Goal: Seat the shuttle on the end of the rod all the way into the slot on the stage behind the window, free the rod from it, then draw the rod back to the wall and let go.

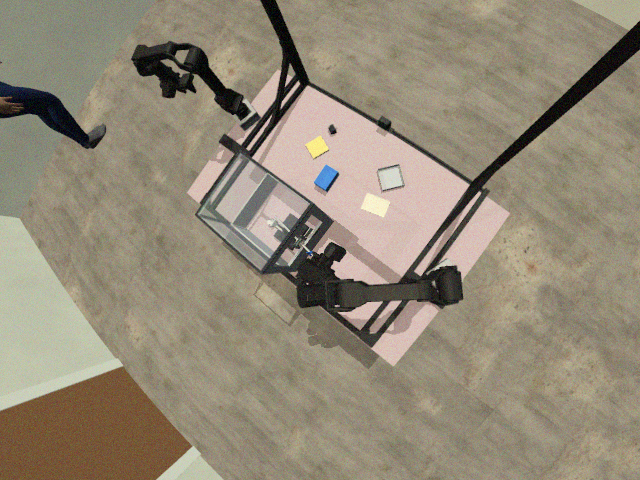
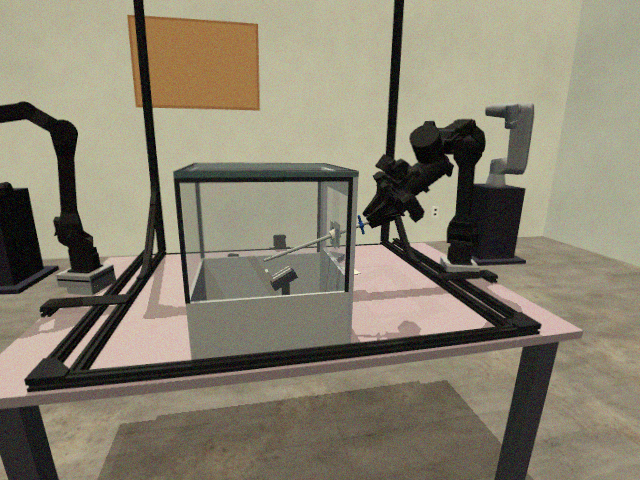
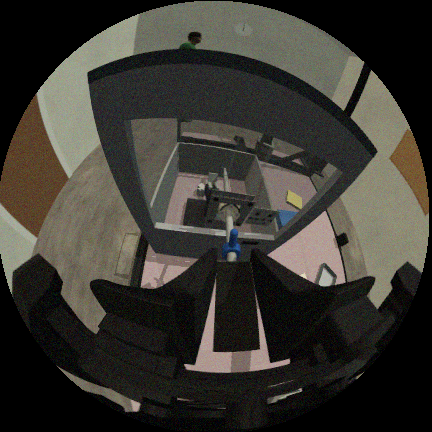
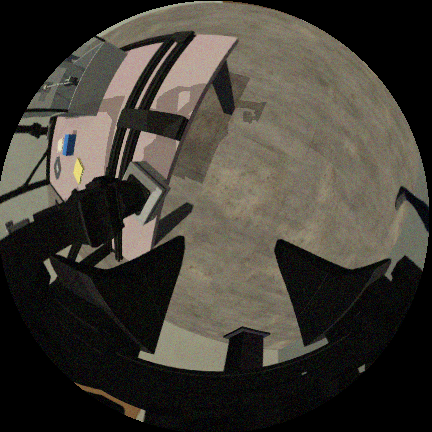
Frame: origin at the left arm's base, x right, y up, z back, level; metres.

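Seen in the pictures: left gripper, fingertip midpoint: (image 1: 311, 255) (image 2: 365, 217) (image 3: 233, 253); right gripper, fingertip midpoint: (image 1: 190, 92) (image 4: 231, 243); left arm's base, link origin: (image 2: 459, 261) (image 4: 46, 130); right arm's base, link origin: (image 1: 242, 111) (image 2: 85, 268) (image 4: 134, 194).
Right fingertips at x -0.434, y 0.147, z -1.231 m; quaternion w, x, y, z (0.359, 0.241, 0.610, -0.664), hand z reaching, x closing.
Pixels of each thing's top centre, then the offset from my right fingertips to it. "*": a spot on its surface instead.
- black handle block, surface spot: (image 3: 237, 305) * dx +0.102, dy +0.065, dz +0.953 m
- blue collar, top centre: (image 3: 233, 247) (image 2: 361, 220) dx +0.091, dy +0.045, dz +0.910 m
- glass case, surface spot: (image 2: 268, 298) * dx -0.100, dy -0.068, dz +0.747 m
- blue block, top centre: (image 3: 290, 217) (image 1: 325, 177) (image 4: 64, 144) dx +0.273, dy -0.146, dz +0.650 m
- yellow square, surface spot: (image 1: 316, 147) * dx +0.313, dy -0.176, dz +0.503 m
- pale card, top centre: (image 1: 375, 205) dx +0.375, dy -0.183, dz +0.854 m
- grey tray, top centre: (image 2: 327, 255) (image 3: 328, 279) (image 1: 390, 176) (image 4: 55, 167) dx +0.488, dy -0.166, dz +0.797 m
- small dark cube, top centre: (image 1: 332, 127) dx +0.415, dy -0.159, dz +0.478 m
My left gripper (image 1: 311, 260) (image 2: 368, 220) (image 3: 233, 253) is shut on the black handle block (image 3: 237, 305) of the rod, outside the case wall (image 3: 225, 92). A blue collar (image 2: 360, 224) (image 3: 231, 248) sits on the rod just ahead of the fingers. The pale rod (image 2: 299, 247) (image 3: 229, 225) passes through the wall's port and slants down into the case; its inner end is above the dark stage (image 2: 283, 277). A small pale piece (image 2: 266, 270) (image 3: 201, 189) shows beside the stage; whether it is the shuttle I cannot tell. My right gripper (image 4: 231, 243) is open and empty, away from the case.
The glass case (image 2: 268, 298) stands inside the black table frame (image 2: 258, 356). A blue block (image 1: 326, 177), a yellow square (image 1: 316, 147), a pale card (image 1: 375, 205), a grey tray (image 1: 390, 177) and a small dark cube (image 1: 332, 129) lie on the pink table.
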